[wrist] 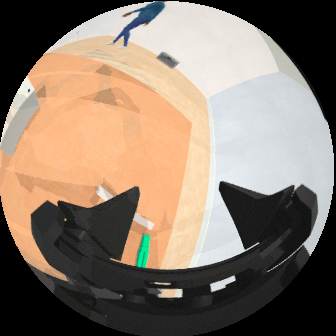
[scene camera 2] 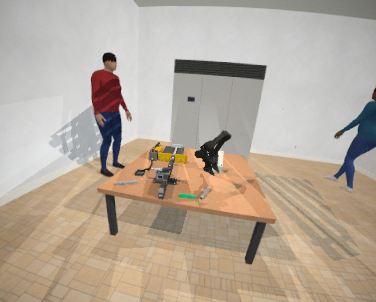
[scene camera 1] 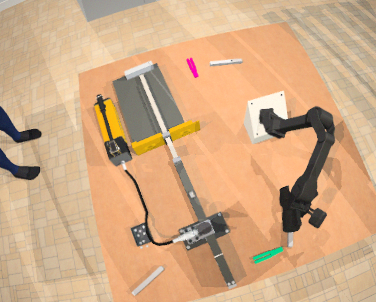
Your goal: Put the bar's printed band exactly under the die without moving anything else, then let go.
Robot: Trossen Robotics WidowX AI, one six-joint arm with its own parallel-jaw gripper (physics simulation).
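Observation:
The black gripper is open and empty, above the right front part of the table. A light grey bar lies below it on the table, partly hidden by the gripper in the overhead view and by a finger in the wrist view. A second grey bar lies at the front left, and a third bar lies at the back. The press head sits across a dark rail; its die cannot be made out. I cannot tell a printed band on any loose bar.
A green two-pronged piece lies beside the near bar. A magenta one lies at the back. A black hose joins the press to a yellow pump. A grey bed and a small dark plate are left.

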